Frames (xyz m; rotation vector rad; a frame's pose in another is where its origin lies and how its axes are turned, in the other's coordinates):
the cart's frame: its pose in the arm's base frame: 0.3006 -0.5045 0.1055 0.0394 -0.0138 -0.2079
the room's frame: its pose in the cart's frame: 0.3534 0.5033 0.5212 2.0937 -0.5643 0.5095
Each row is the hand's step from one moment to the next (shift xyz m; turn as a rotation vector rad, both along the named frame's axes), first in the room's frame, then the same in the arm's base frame.
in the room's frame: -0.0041 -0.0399 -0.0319 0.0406 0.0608 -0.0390
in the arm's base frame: 0.0243 0.0441 -0.0093 -0.0097 -0.0079 0.0819
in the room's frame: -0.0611 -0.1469 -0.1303 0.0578 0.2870 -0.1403
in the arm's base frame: 0.0555 0.1910 -0.0524 -0.1460 -0.0218 0.2892
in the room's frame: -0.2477 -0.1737 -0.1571 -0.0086 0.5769 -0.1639
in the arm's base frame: -0.0647 0.2961 -0.1560 -0.3887 -0.0936 0.4471
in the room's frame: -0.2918 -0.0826 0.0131 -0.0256 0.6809 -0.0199
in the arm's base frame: -0.1620 0.1352 -0.2182 -0.4738 -0.2485 0.4224
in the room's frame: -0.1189 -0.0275 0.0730 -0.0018 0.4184 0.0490
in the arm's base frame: -0.0715 -0.0035 -0.1229 -0.2821 -0.2088 0.2330
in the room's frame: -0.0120 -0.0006 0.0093 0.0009 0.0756 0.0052
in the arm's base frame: -0.0087 -0.0028 -0.0121 -0.0500 -0.0352 0.0448
